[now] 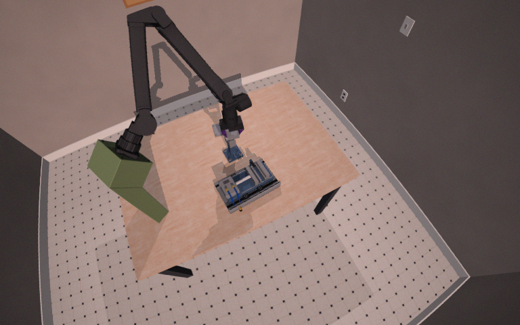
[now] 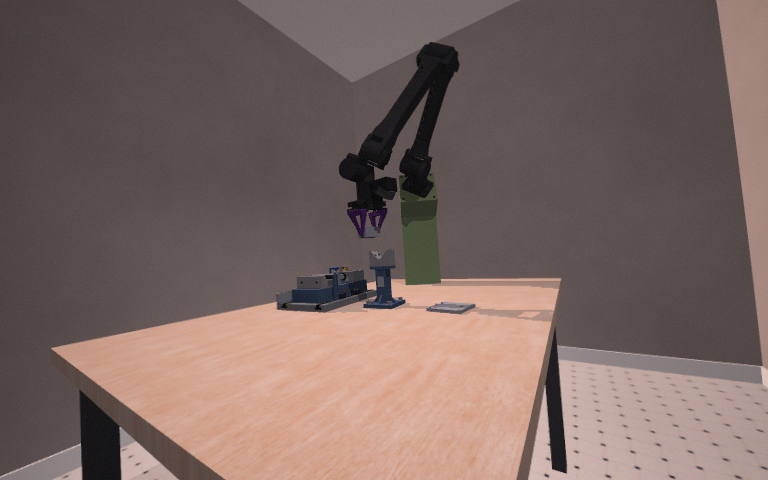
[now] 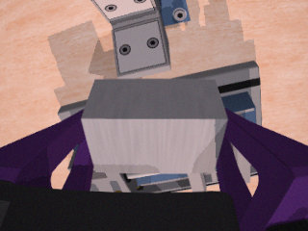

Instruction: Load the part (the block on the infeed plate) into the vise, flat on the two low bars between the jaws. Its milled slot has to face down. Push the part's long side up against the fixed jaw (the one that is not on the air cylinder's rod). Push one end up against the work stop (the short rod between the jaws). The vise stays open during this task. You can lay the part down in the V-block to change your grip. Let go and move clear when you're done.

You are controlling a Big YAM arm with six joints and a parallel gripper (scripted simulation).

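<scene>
The fixed jaw lies 140 mm ahead of my hand, 130 mm to the right of it and 140 mm below it. Round my hand: work stop rod (90 mm ahead, 100 mm to the right, 130 mm below); moving jaw (80 mm ahead, 160 mm to the right, 140 mm below); part (10 mm below).
</scene>
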